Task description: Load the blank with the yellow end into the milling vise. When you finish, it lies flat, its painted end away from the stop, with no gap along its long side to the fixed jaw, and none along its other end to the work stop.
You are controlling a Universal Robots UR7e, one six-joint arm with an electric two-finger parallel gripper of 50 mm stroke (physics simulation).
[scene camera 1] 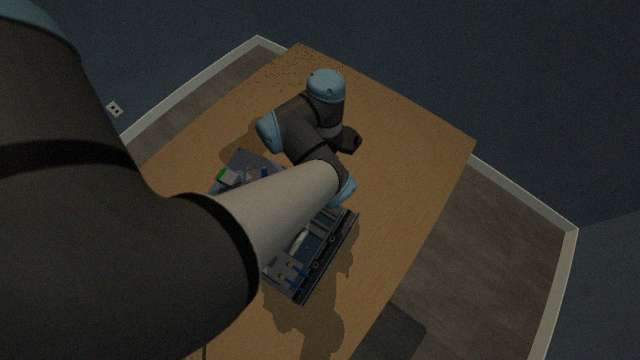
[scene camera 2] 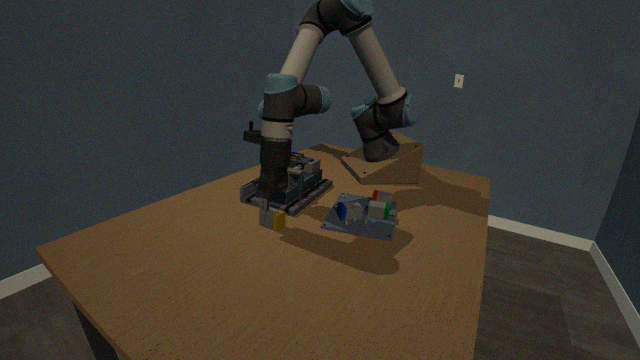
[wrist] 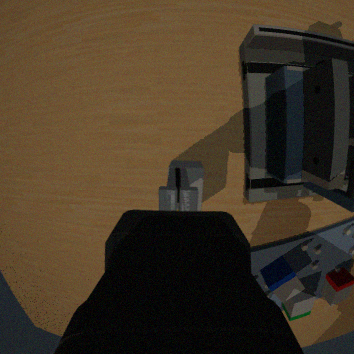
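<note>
The blank with the yellow end (scene camera 2: 279, 220) (wrist: 197, 185) is on the table in front of the vise; its grey body shows in the wrist view, where its yellow end is hidden. My gripper (scene camera 2: 265, 205) (wrist: 176, 177) is shut with its fingers together and nothing seen between them. The fingers are right at the blank's grey part and overlap it in the wrist view; whether they touch it I cannot tell. In scene camera 1 the arm hides fingers and blank. The milling vise (scene camera 1: 315, 245) (scene camera 2: 300, 187) (wrist: 285, 125) stands beside the blank; its work stop is not clearly seen.
A grey-blue plate (scene camera 1: 245, 156) (scene camera 2: 370, 231) (wrist: 330, 240) lies near the vise and holds blanks with blue (scene camera 2: 341, 211) (wrist: 278, 272), green (scene camera 2: 387, 210) (wrist: 297, 316) and red (scene camera 2: 375, 195) (wrist: 340, 279) ends. The robot's wooden base (scene camera 2: 395, 172) stands farther back.
</note>
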